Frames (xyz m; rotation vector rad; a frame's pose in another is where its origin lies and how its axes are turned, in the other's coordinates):
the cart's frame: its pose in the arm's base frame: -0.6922 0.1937 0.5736 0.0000 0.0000 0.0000
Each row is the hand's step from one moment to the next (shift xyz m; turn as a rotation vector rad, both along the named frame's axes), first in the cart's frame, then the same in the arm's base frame.
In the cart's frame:
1: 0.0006 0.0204 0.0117 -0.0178 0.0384 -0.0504
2: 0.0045 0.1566 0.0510 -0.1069 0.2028 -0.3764
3: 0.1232 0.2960 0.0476 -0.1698 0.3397 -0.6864
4: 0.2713 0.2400 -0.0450 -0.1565 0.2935 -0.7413
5: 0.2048 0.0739 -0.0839 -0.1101 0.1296 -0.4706
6: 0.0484 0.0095 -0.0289 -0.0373 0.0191 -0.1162
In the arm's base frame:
1: 0.0006 0.0204 0.0117 -0.0178 0.0384 -0.0504
2: 0.0045 0.1566 0.0510 -0.1069 0.2028 -0.3764
3: 0.1232 0.2960 0.0476 -0.1698 0.3397 -0.6864
4: 0.2713 0.2400 -0.0450 -0.1565 0.2935 -0.7413
5: 0.2048 0.0739 -0.0839 -0.1101 0.1296 -0.4706
6: 0.0484 0.0095 -0.0289 -0.0373 0.0191 -0.1162

